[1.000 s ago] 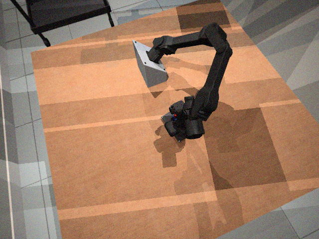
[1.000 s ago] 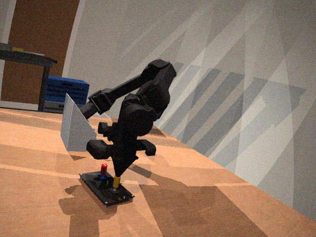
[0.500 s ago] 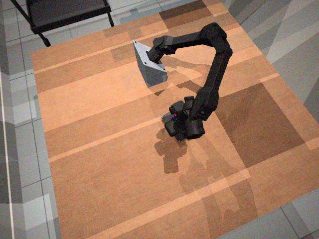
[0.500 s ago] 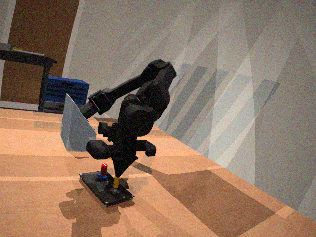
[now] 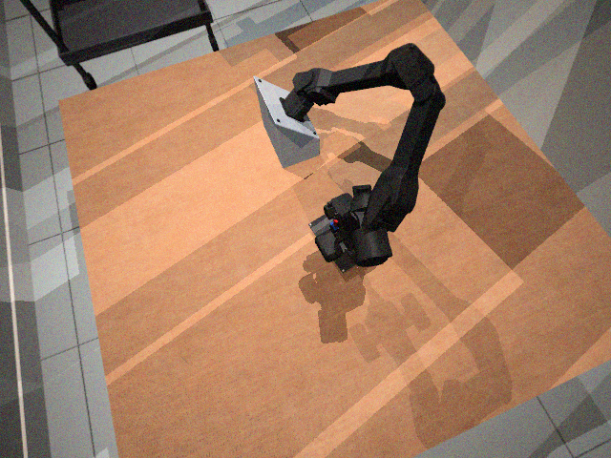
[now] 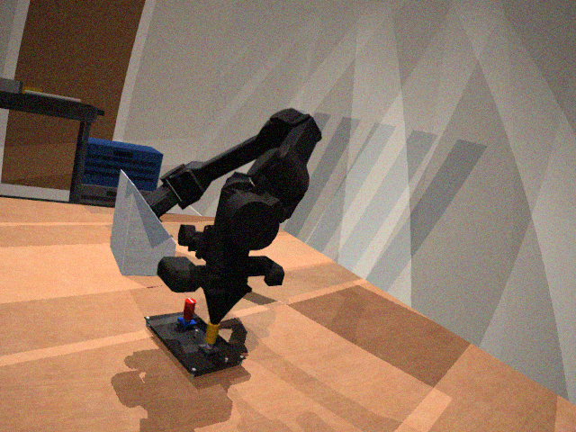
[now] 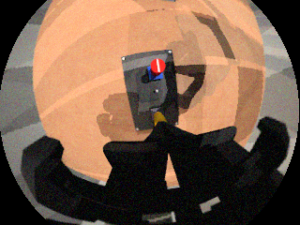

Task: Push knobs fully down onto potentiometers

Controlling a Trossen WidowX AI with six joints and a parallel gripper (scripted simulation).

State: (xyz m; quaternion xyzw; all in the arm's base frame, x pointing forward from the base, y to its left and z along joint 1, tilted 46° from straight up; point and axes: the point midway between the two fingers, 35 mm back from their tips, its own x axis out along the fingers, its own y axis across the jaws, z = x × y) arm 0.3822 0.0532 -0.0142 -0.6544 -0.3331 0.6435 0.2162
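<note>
My gripper tip is now 20 mm above the yellow knob. The rest, counted from my gripper tip: red knob (80 mm behind, 20 mm below, 10 mm to the right).
</note>
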